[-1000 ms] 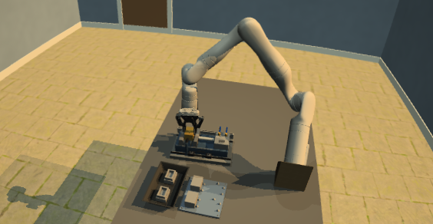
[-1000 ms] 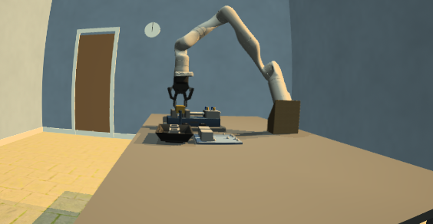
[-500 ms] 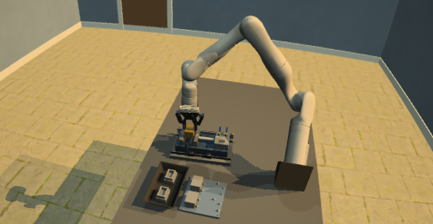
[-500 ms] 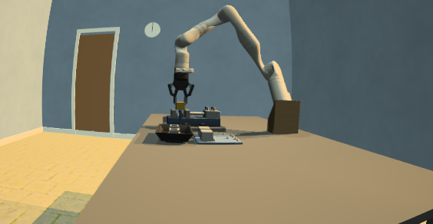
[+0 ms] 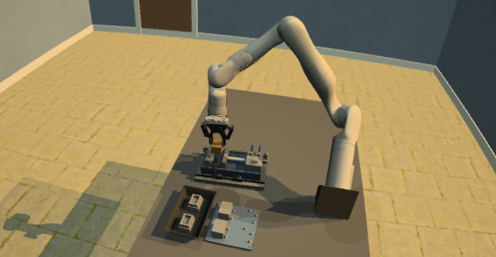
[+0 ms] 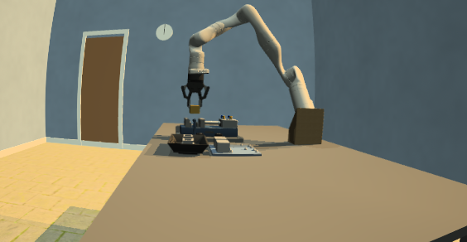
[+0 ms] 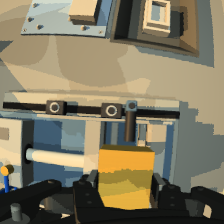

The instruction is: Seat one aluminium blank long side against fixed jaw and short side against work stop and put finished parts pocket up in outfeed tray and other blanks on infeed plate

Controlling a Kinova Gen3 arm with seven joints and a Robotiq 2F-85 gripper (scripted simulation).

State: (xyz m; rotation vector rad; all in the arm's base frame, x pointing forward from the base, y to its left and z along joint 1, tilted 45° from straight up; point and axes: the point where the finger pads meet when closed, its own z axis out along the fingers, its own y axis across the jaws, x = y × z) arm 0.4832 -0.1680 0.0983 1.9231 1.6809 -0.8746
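Right now my hand is 12 cm above the vise, 7 cm past it and 1 cm to the right of it. Round my hand: brass blank: 2 cm below.
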